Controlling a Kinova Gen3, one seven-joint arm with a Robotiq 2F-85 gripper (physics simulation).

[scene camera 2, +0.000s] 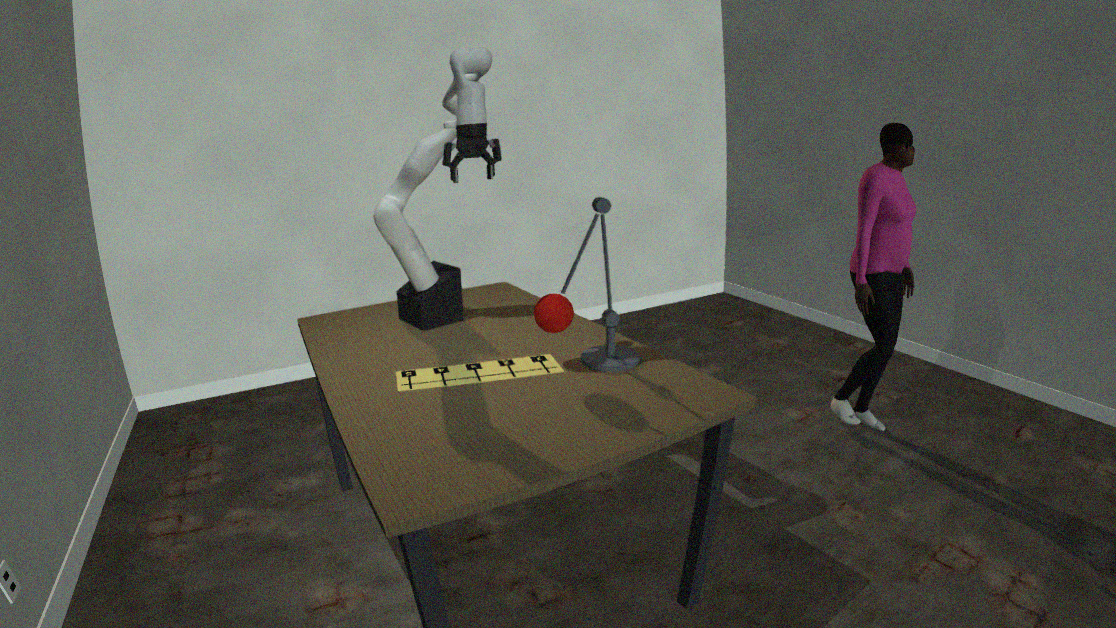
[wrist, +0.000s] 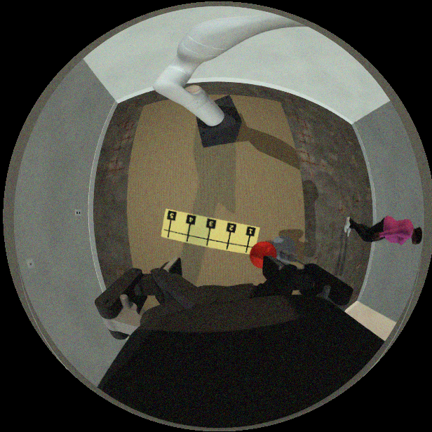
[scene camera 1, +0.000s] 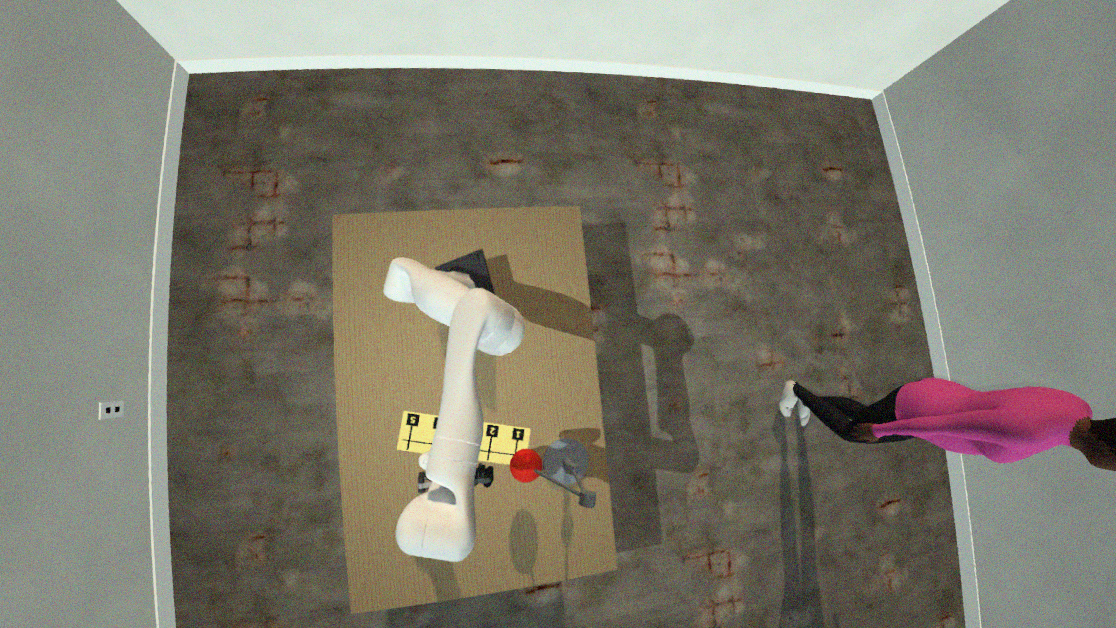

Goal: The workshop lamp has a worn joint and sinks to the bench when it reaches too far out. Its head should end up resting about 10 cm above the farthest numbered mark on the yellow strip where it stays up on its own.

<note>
I see my gripper, a lamp rod, a yellow strip and a round grey lamp base.
My gripper is seen too in the wrist view.
</note>
